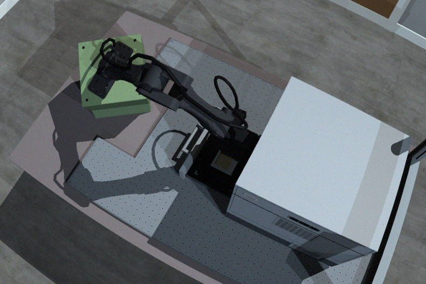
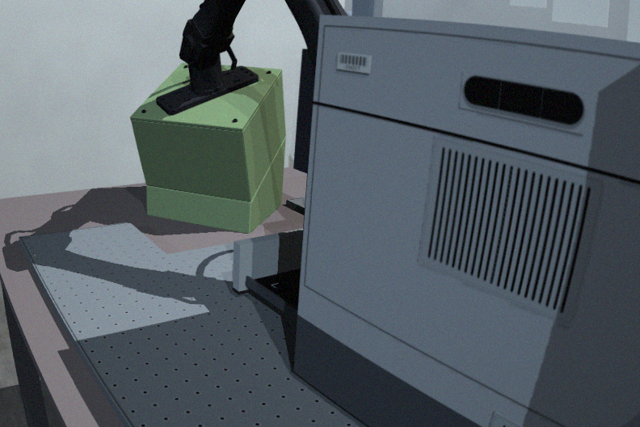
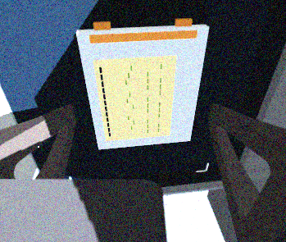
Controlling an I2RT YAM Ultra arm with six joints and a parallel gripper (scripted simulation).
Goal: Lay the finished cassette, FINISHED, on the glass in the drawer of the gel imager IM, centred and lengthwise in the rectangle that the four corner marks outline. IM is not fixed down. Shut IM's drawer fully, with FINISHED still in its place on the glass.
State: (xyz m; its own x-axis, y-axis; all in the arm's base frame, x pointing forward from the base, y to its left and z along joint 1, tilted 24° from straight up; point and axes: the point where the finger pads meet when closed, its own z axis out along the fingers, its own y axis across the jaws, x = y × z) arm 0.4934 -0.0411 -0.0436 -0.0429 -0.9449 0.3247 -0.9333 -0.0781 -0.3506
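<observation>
Right now the imager drawer is 10 mm ahead of my hand and 30 mm below it. Round my hand: cassette FINISHED (30 mm below).
</observation>
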